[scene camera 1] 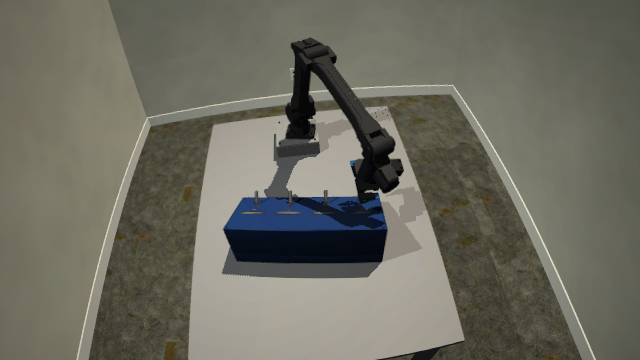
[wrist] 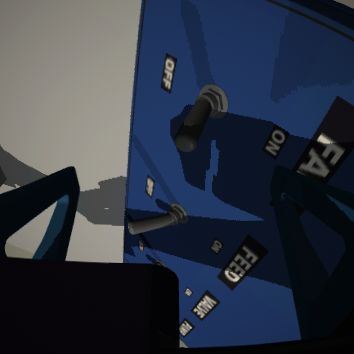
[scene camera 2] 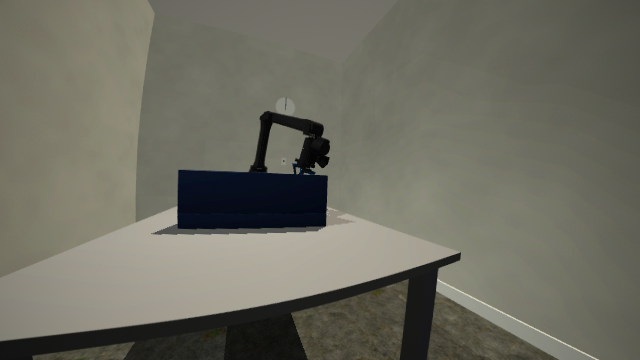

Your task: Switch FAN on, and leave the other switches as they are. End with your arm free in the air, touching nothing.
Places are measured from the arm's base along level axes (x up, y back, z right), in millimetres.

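Pixels of known places: gripper, fingertip midpoint: point(scene camera 1: 359, 190) point(wrist: 174, 176); arm's base, origin of the base link: point(scene camera 1: 300, 132).
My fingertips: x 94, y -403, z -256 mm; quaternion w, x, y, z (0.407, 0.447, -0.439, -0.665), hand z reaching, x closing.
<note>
Ahead of a thing's pixels: the offset from my fingertips to its top centre. "spot": to the spot under its first point. Level surfaces: height alone.
The blue switch box point(scene camera 1: 306, 245) point(scene camera 2: 250, 200) point(wrist: 240, 45) stands on the table. The FAN switch @[dx -15, dy +0, dz -8 mm] point(wrist: 194, 122) is a dark lever with a round metal collar; it appears to lean to the OFF side. The FAN label @[dx -25, dy -69, dz -13 mm] point(wrist: 324, 157) and the ON label @[spot: dx -42, dy -46, dz -12 mm] point(wrist: 276, 140) are on one side of it, the OFF label @[spot: dx -82, dy +28, dz -6 mm] point(wrist: 169, 73) on the other. My gripper point(scene camera 1: 368, 195) point(scene camera 2: 304, 172) point(wrist: 174, 176) is open, low over the box's right end, its fingers wide apart on either side of the FAN lever, with nothing gripped. The arm hides the FAN lever in scene camera 1.
The FEED switch @[dx -28, dy +4, dz +113 mm] point(scene camera 1: 325, 196) point(wrist: 155, 222) is beside FAN and appears to lean to OFF. Two more levers point(scene camera 1: 290, 197) point(scene camera 1: 256, 197) stand farther along the box. The VALVE label @[dx -25, dy -86, dz +227 mm] point(wrist: 205, 305) shows in the wrist view. The arm's base point(scene camera 1: 298, 147) stands behind on the table @[dx -160 mm] point(scene camera 1: 320, 315) point(scene camera 2: 210, 280).
</note>
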